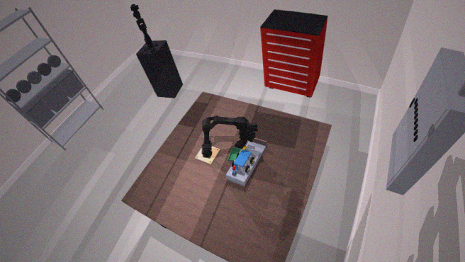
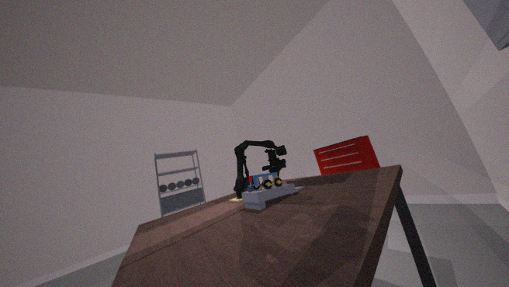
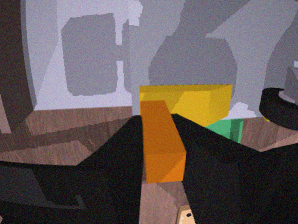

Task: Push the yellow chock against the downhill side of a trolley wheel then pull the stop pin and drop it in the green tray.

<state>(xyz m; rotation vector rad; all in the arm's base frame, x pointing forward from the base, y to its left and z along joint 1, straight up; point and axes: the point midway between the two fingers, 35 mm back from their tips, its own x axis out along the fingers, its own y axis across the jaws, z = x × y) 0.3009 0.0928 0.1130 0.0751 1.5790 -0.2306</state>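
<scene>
Right now the stop pin is 25 cm to the right of my gripper tip, 4 cm above it and 1 cm behind it. Also, from my gripper tip: grey ramp: 15 cm to the right, 5 cm below, 3 cm ahead; then yellow chock: 2 cm to the right, 1 cm below; then green tray: 10 cm below, 8 cm behind, 5 cm to the right.
</scene>
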